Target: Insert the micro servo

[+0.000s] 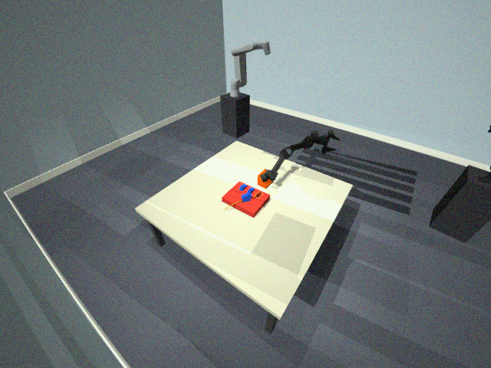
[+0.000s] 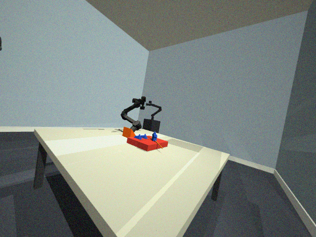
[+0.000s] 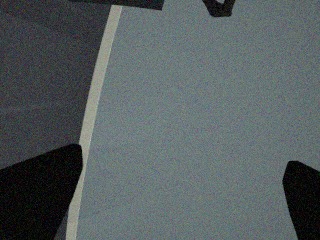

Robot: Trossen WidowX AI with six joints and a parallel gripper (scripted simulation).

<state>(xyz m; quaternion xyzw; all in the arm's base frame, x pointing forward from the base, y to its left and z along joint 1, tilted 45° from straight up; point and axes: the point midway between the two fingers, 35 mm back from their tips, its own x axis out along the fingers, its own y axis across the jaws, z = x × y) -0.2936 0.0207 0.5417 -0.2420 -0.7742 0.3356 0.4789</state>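
The red robot deck is 640 mm ahead of my gripper tip, 400 mm to the right of it and 380 mm below it.
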